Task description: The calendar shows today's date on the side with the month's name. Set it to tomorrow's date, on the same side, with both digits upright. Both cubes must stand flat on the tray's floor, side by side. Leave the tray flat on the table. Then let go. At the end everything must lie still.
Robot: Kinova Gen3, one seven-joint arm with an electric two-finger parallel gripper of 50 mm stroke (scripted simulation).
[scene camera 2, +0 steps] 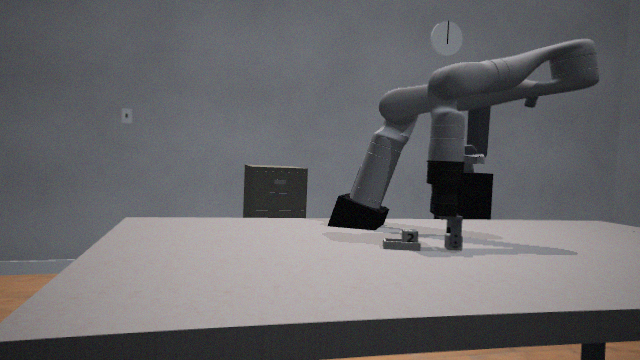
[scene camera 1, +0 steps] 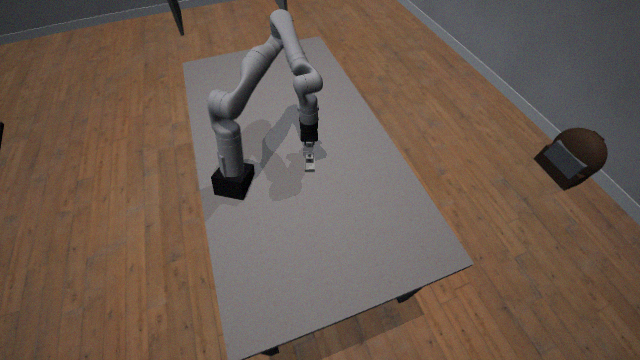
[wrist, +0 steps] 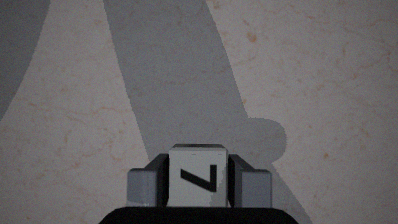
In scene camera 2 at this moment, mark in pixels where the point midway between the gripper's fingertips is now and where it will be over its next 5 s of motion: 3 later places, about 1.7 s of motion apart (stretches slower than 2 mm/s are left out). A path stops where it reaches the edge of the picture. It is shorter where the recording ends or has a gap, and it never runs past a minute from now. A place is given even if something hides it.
The gripper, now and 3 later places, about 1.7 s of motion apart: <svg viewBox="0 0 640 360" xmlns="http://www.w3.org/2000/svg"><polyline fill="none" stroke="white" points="453,244 452,210 455,215 454,234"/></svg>
